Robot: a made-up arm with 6 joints.
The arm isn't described. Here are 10 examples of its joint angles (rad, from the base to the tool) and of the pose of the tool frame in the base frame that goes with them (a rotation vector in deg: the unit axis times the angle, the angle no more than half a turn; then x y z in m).
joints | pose
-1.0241 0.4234 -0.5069 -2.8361 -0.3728 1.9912 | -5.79 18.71 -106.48 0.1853 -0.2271 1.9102
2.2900 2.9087 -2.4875 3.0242 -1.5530 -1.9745 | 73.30 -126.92 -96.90 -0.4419 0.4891 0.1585
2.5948 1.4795 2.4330 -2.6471 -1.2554 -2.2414 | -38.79 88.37 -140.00 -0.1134 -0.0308 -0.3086
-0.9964 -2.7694 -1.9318 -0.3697 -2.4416 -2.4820 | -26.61 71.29 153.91 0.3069 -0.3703 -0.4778
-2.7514 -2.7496 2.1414 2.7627 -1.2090 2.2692 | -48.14 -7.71 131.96 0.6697 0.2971 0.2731
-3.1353 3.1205 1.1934 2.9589 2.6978 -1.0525 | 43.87 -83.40 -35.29 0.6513 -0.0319 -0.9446
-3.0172 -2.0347 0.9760 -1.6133 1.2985 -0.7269 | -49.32 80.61 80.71 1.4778 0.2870 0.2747
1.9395 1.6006 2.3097 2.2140 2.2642 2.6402 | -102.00 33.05 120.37 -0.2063 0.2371 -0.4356
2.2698 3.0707 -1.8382 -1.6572 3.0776 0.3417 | -19.19 120.39 -71.32 -0.4959 0.5630 -0.3563
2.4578 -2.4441 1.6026 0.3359 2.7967 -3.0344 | -22.76 -112.36 -26.97 0.7787 -0.6868 0.1095
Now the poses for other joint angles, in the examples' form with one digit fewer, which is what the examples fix.
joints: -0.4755 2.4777 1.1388 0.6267 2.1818 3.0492
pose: -25.9 33.9 114.7 0.086 0.056 -1.098
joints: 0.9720 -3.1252 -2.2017 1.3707 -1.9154 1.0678
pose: 93.3 -59.2 96.4 0.443 0.479 -0.108
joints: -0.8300 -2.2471 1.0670 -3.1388 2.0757 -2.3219
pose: 127.3 117.8 -0.3 -0.932 1.056 -0.106
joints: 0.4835 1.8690 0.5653 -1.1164 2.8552 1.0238
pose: -34.6 -58.0 143.0 1.093 0.565 -0.614
